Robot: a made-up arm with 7 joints.
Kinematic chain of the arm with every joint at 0, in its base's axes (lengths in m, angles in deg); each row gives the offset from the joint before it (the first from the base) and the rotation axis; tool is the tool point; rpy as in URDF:
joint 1: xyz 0 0 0.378 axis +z
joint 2: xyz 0 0 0 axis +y
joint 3: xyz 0 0 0.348 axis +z
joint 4: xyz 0.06 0 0 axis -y
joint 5: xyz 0.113 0 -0.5 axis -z
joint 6: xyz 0 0 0 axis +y
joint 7: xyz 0.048 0 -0.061 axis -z
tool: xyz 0 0 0 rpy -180 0 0
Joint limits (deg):
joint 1: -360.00..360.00
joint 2: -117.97..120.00
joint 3: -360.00..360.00
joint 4: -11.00..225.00
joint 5: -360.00..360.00
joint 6: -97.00..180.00
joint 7: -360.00..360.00
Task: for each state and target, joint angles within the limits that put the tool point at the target. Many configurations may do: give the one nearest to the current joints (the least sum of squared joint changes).
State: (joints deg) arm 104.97 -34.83 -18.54 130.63 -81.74 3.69 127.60
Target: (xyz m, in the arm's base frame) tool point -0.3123 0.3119 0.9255
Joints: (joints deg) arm 120.67 -25.36 5.30 74.72 -88.21 -3.63 127.60
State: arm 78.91 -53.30 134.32 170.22 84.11 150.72 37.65
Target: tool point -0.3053 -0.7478 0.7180
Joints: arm 70.47 -57.89 133.03 160.57 88.97 122.32 37.65
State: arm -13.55 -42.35 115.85 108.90 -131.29 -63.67 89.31
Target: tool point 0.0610 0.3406 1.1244
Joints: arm -28.34 1.64 101.96 136.34 -129.99 -63.04 89.31
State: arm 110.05 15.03 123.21 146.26 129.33 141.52 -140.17
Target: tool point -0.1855 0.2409 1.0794
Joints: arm 83.70 49.26 144.96 108.68 118.06 170.86 -140.17
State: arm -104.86 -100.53 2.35 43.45 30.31 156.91 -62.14
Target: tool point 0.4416 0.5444 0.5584
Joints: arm -113.90 -117.97 15.81 103.45 39.21 147.28 -62.14
